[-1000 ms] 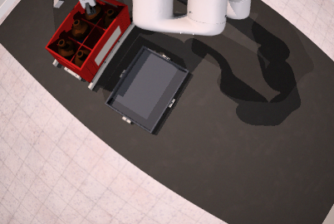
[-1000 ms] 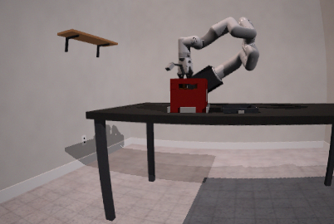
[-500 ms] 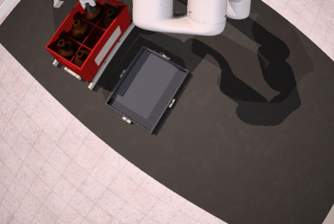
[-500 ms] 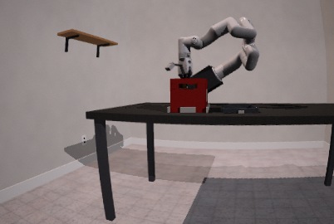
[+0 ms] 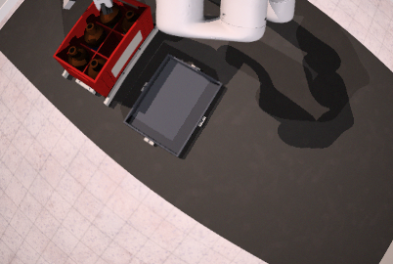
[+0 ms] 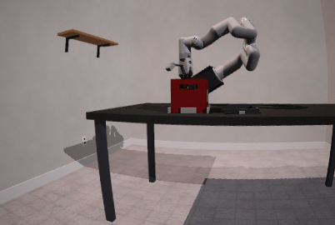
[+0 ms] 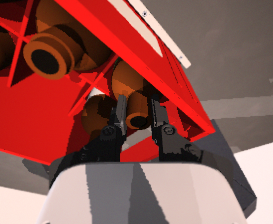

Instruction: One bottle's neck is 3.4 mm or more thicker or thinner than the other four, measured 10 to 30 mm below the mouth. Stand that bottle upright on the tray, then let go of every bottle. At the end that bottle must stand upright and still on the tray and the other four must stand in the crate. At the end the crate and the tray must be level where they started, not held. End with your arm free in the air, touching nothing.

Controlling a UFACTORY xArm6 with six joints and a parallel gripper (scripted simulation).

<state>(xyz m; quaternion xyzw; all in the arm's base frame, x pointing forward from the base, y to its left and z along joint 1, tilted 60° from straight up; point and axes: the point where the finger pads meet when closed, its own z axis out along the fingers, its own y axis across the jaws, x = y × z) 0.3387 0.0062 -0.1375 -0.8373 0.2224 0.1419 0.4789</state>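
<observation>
The red crate is 7 cm ahead of my hand, 6 cm to the left of it and 7 cm below it. Round my hand: dark flat tray (5 cm ahead, 35 cm to the left, 15 cm below).
</observation>
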